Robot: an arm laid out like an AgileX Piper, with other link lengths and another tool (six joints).
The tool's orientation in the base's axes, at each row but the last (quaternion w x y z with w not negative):
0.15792 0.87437 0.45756 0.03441
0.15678 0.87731 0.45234 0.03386
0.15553 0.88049 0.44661 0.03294
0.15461 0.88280 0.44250 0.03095
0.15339 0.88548 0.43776 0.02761
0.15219 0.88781 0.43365 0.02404
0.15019 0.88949 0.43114 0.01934
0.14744 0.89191 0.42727 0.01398
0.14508 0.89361 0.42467 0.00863
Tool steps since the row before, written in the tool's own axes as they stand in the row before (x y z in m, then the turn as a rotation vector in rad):
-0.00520 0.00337 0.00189 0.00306 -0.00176 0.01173
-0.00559 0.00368 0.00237 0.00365 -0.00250 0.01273
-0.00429 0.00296 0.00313 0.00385 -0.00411 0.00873
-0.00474 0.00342 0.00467 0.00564 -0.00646 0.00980
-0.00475 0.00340 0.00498 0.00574 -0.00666 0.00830
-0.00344 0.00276 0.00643 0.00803 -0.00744 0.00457
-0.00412 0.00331 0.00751 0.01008 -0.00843 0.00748
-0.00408 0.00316 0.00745 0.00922 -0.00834 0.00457
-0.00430 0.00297 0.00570 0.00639 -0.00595 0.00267
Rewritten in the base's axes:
0.00004 -0.00647 -0.00032 0.00278 0.00055 -0.01192
0.00007 -0.00707 -0.00066 0.00275 0.00118 -0.01314
0.00034 -0.00582 -0.00173 0.00083 0.00320 -0.00985
0.00066 -0.00681 -0.00302 0.00031 0.00567 -0.01172
0.00060 -0.00689 -0.00333 -0.00006 0.00624 -0.01036
0.00109 -0.00587 -0.00501 0.00012 0.00940 -0.00724
0.00117 -0.00700 -0.00583 0.00113 0.01083 -0.01049
0.00093 -0.00687 -0.00584 0.00022 0.01085 -0.00759
0.00029 -0.00648 -0.00420 -0.00005 0.00775 -0.00483

